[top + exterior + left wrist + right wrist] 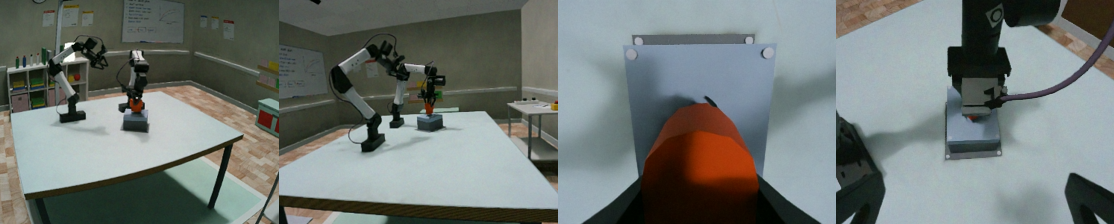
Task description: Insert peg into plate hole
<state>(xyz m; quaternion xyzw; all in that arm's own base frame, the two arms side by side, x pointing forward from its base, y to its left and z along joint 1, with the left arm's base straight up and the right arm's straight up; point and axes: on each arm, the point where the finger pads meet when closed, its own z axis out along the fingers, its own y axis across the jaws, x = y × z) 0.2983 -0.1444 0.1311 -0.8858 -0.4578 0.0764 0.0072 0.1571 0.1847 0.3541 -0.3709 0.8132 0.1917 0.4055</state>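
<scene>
Now: the plate 9 cm below my left hand and 1 cm to the left of it. Also, from my left hand: orange peg 2 cm below.
</scene>
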